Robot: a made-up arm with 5 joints.
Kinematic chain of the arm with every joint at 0, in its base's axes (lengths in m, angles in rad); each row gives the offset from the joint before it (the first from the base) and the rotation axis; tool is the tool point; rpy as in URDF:
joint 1: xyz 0 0 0.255 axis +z
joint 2: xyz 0 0 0 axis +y
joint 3: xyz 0.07 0 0.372 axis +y
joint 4: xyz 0.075 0 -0.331 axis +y
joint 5: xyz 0.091 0 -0.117 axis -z
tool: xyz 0 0 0 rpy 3.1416 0 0
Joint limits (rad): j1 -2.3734..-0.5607 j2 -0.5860..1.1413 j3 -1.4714..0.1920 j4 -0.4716..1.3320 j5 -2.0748..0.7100
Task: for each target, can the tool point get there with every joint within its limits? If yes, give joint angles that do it. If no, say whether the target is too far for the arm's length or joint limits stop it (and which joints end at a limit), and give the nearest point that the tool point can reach.
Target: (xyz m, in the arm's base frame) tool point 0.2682 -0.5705 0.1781
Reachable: yes | joints -1.1313 0.6345 -1.2560 0.5437 -1.8570
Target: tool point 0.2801 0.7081 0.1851
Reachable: no: joint limits stop it (at a limit: joint 2, joint 3) | nearest point 0.0312 0.0790 0.1936 | short by 0.677 m
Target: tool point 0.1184 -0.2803 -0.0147
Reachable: yes | joints -1.1710 0.7923 -0.6562 0.7919 -0.2787
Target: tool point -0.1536 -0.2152 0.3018
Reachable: yes | joints -2.1909 -0.4317 -0.3057 0.8411 -0.6744
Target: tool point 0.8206 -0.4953 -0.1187
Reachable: no: too far | nearest point 0.5775 -0.3626 -0.0007 | short by 0.301 m
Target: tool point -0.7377 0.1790 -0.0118
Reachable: no: joint limits stop it (at a limit: joint 1) | nearest point -0.2921 -0.2822 -0.0118 | short by 0.641 m
